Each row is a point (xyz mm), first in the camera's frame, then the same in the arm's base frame.
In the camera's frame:
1: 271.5 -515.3 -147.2
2: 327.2 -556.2 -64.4
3: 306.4 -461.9 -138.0
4: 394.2 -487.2 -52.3
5: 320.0 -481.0 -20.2
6: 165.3 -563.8 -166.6
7: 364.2 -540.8 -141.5
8: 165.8 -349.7 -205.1
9: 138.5 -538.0 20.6
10: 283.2 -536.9 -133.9
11: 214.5 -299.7 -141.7
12: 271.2 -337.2 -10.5
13: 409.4 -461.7 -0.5
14: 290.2 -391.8 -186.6
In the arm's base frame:
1: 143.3 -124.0 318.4
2: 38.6 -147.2 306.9
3: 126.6 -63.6 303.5
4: 1.5 -58.0 298.5
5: 33.7 -97.3 235.2
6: 218.0 -214.4 302.5
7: 68.0 -99.4 373.3
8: 298.7 -27.2 226.6
9: 118.8 -245.6 142.4
10: 120.7 -138.9 325.2
11: 235.3 26.1 181.4
12: 98.6 -3.9 134.1
13: -37.0 -39.8 256.7
14: 188.4 -3.1 296.2

